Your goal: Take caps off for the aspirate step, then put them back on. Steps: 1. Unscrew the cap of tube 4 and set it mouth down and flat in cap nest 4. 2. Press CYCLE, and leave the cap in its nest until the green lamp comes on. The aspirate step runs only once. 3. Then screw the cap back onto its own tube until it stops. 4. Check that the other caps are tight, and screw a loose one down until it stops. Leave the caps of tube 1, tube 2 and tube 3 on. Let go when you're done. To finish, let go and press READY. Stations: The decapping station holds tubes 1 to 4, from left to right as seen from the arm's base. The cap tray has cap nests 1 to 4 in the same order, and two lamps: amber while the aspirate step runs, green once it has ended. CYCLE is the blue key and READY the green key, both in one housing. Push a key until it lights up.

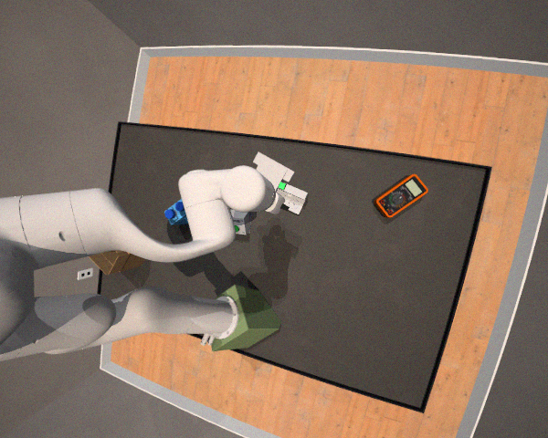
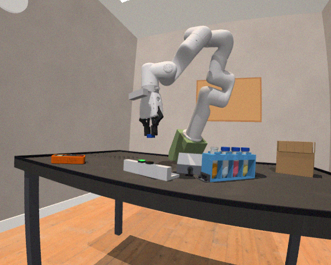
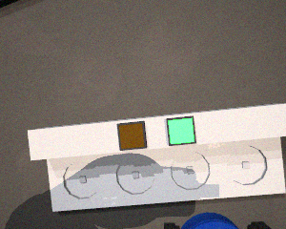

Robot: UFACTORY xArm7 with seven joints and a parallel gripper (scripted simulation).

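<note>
The tube neck lies 4 cm behind my hand, 25 cm to the left of it and 5 cm below it. From my hand the other things lie so: blue cap: 2 cm below; key housing: 13 cm behind, 14 cm to the left, 12 cm below; green ready key: 14 cm behind, 11 cm to the left, 10 cm below.
</note>
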